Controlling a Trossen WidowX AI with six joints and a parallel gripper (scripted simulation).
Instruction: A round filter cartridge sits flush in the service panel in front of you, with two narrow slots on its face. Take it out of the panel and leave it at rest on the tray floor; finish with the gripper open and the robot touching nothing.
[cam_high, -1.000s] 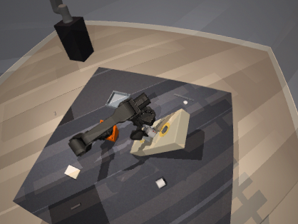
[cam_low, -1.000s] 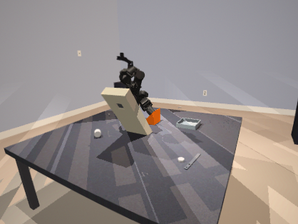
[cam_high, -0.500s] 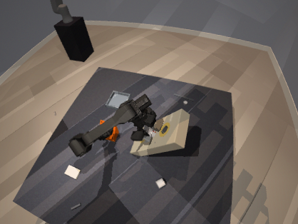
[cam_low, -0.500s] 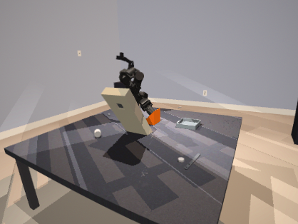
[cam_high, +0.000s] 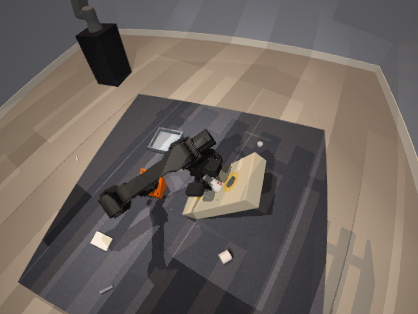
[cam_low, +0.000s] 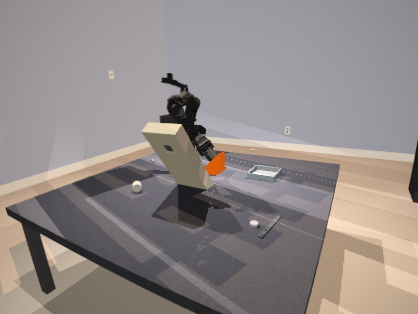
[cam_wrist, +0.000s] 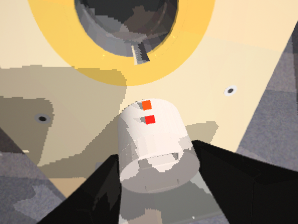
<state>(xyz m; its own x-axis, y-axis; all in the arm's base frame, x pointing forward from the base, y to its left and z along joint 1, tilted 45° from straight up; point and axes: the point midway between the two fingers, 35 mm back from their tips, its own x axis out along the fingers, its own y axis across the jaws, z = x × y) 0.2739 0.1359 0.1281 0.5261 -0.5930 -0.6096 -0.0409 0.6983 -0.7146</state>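
Right now the tan service panel is 30 mm ahead of my gripper tip, 10 mm to the left of it and 40 mm below it. From my gripper tip the other things lie so: grey-blue tray: 370 mm behind, 280 mm to the left, 220 mm below; pale flat block: 420 mm behind, 340 mm to the right, 220 mm below; round filter cartridge: right at my gripper tip.
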